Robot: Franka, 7 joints.
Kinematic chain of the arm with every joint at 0, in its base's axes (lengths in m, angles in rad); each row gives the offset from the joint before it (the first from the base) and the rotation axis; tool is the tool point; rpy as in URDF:
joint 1: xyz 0 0 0.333 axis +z
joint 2: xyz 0 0 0 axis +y
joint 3: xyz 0 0 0.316 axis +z
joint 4: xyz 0.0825 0 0 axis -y
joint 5: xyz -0.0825 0 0.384 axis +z
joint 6: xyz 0 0 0 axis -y
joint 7: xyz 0.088 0 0 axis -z
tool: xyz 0 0 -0.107 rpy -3.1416 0 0
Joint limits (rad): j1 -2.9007..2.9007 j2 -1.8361..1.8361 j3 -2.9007..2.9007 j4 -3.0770..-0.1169 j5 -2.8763..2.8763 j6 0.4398..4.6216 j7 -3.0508..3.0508
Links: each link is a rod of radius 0.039 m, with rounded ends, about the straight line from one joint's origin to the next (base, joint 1, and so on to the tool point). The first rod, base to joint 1, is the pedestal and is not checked.
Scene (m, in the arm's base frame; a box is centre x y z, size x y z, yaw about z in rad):
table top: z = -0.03
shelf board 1: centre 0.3 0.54 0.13 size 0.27 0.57 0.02 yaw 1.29
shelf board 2: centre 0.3 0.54 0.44 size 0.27 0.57 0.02 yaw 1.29
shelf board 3: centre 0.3 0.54 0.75 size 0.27 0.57 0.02 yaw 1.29
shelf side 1: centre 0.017 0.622 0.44 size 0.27 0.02 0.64 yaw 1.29
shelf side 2: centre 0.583 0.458 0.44 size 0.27 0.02 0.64 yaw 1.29
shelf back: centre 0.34 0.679 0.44 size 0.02 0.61 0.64 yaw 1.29
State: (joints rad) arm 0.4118 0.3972 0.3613 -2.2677 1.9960 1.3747 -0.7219
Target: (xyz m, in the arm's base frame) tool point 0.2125 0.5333 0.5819
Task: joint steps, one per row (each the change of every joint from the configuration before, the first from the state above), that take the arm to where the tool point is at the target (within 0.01 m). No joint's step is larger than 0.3 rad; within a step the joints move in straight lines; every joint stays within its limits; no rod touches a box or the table.
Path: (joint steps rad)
1: -0.0661 -0.1420 -0.0565 -0.2037 -0.0728 -0.0847 0.0000
2: -0.0661 -0.1420 -0.0564 -0.2037 -0.0727 -0.0847 0.0000
3: 0.0681 -0.2340 -0.0295 0.0401 -0.0255 -0.1136 0.0000
4: 0.0682 -0.2341 -0.0295 0.0400 -0.0255 -0.1137 0.0000
5: 0.0682 -0.2340 -0.0295 0.0400 -0.0255 -0.1137 0.0000
6: 0.0137 0.2236 0.1099 0.2029 0.0937 0.1515 0.0000
7: 0.0138 0.2235 0.1099 0.2030 0.0938 0.1514 0.0000
8: 0.0138 0.2235 0.1099 0.2029 0.0937 0.1514 0.0000

